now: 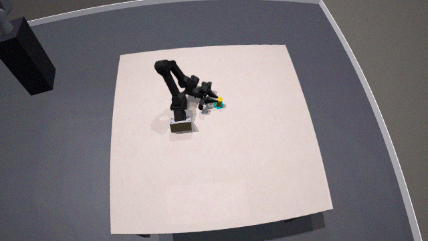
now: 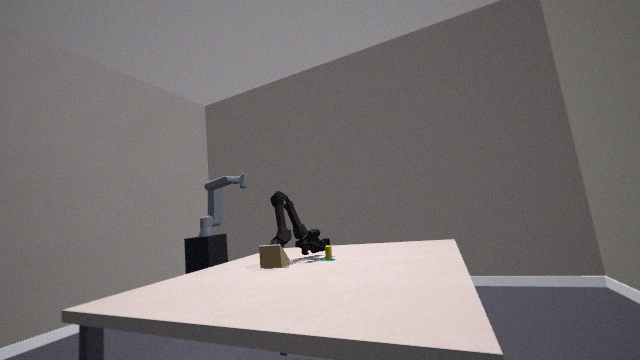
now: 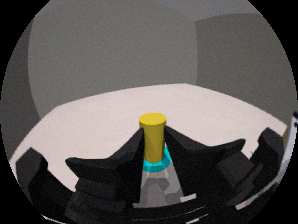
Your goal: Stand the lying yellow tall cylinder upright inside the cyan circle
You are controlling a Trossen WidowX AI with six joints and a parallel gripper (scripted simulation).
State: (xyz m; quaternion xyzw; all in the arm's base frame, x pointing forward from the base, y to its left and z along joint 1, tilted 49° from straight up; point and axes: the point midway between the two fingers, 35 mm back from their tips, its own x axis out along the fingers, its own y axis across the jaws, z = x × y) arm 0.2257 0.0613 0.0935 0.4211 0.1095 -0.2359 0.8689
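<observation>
Now: the yellow cylinder 2 cm below my gripper tip and 1 cm ahead of it. The rest, counted from my gripper tip: cyan circle 6 cm below.
</observation>
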